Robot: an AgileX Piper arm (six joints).
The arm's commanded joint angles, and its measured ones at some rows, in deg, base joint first. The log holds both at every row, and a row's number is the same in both.
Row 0, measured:
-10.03, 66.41, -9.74, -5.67, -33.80, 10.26
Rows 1 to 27, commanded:
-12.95, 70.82, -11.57, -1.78, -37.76, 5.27
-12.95, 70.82, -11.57, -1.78, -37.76, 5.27
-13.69, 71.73, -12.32, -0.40, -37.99, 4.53
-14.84, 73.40, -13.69, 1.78, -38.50, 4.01
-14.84, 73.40, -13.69, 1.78, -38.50, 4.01
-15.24, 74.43, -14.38, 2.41, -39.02, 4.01
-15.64, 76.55, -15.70, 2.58, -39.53, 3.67
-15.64, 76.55, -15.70, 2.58, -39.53, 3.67
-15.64, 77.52, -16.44, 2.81, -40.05, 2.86
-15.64, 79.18, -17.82, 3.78, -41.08, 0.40
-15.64, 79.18, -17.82, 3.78, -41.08, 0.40
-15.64, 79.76, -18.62, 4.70, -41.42, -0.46
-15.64, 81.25, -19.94, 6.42, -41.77, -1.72
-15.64, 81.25, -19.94, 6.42, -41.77, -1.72
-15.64, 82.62, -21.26, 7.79, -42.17, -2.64
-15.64, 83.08, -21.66, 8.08, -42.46, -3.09
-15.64, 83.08, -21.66, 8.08, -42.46, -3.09
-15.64, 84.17, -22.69, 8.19, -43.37, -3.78
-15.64, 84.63, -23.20, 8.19, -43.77, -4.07
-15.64, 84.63, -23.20, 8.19, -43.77, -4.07
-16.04, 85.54, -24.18, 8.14, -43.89, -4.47
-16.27, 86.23, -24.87, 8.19, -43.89, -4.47
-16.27, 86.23, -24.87, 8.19, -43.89, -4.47
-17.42, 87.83, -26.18, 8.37, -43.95, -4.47
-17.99, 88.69, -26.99, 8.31, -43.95, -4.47
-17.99, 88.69, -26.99, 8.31, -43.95, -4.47
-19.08, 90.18, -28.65, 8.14, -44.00, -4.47
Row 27, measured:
-17.36, 88.41, -26.13, 7.91, -42.63, -4.01
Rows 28 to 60, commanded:
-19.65, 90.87, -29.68, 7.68, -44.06, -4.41
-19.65, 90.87, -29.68, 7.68, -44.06, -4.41
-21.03, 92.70, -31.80, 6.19, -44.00, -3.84
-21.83, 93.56, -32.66, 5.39, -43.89, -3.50
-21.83, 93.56, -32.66, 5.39, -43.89, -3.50
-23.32, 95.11, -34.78, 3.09, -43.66, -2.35
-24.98, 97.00, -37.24, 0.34, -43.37, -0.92
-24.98, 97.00, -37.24, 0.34, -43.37, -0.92
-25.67, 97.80, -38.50, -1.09, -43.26, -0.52
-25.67, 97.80, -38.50, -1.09, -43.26, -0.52
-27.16, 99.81, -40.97, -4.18, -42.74, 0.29
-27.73, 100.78, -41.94, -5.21, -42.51, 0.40
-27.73, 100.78, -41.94, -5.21, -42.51, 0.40
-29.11, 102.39, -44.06, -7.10, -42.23, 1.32
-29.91, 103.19, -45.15, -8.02, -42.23, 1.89
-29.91, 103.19, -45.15, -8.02, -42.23, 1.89
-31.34, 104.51, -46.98, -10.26, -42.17, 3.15
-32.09, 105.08, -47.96, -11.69, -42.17, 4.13
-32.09, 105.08, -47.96, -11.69, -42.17, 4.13
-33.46, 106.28, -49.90, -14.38, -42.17, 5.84
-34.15, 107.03, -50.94, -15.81, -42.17, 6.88
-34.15, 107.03, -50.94, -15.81, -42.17, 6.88
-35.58, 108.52, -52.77, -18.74, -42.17, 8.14
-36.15, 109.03, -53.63, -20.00, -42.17, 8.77
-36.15, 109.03, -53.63, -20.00, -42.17, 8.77
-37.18, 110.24, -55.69, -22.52, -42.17, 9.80
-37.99, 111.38, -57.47, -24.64, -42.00, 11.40
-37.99, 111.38, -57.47, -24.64, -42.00, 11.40
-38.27, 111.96, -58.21, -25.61, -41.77, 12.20
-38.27, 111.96, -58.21, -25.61, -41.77, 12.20
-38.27, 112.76, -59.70, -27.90, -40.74, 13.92
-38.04, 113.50, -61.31, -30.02, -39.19, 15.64
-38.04, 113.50, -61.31, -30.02, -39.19, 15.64
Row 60, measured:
-39.08, 112.53, -58.16, -23.72, -38.04, 13.35
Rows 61 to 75, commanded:
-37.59, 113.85, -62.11, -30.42, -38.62, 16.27
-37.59, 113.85, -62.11, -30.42, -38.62, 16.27
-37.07, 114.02, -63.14, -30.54, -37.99, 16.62
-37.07, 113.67, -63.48, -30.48, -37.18, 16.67
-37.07, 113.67, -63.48, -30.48, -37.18, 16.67
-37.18, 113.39, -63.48, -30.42, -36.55, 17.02
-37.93, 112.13, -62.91, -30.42, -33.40, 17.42
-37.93, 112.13, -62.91, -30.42, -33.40, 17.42
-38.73, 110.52, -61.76, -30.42, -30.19, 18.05
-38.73, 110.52, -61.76, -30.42, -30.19, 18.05
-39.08, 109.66, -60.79, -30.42, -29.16, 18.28
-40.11, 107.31, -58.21, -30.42, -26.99, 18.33
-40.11, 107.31, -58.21, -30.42, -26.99, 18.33
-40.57, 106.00, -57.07, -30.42, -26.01, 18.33
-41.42, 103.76, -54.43, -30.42, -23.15, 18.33
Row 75, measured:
-39.88, 106.97, -57.30, -29.97, -26.99, 17.99
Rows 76 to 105, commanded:
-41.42, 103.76, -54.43, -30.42, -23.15, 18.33
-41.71, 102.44, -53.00, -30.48, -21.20, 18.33
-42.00, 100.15, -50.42, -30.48, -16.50, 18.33
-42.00, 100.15, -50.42, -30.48, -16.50, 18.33
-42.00, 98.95, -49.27, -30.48, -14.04, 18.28
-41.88, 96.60, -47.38, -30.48, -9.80, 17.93
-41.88, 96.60, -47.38, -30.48, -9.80, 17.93
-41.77, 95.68, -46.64, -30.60, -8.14, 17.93
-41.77, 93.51, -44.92, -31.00, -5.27, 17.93
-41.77, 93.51, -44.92, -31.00, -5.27, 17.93
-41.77, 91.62, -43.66, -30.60, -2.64, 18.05
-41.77, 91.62, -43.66, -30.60, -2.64, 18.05
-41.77, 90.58, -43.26, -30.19, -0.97, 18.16
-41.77, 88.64, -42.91, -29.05, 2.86, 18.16
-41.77, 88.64, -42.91, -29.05, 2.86, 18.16
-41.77, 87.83, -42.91, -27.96, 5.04, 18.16
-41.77, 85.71, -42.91, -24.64, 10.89, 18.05
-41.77, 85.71, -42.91, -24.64, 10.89, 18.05
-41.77, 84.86, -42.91, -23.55, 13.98, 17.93
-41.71, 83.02, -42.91, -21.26, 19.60, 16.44
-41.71, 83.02, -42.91, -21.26, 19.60, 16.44
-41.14, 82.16, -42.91, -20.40, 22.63, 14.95
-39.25, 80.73, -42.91, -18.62, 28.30, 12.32
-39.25, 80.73, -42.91, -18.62, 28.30, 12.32
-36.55, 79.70, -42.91, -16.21, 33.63, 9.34
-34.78, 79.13, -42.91, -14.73, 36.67, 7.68
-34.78, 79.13, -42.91, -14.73, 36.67, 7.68
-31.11, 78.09, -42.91, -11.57, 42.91, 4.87
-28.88, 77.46, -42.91, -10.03, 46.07, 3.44
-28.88, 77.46, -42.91, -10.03, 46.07, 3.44
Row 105, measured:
-33.12, 79.18, -43.20, -14.38, 37.76, 7.85
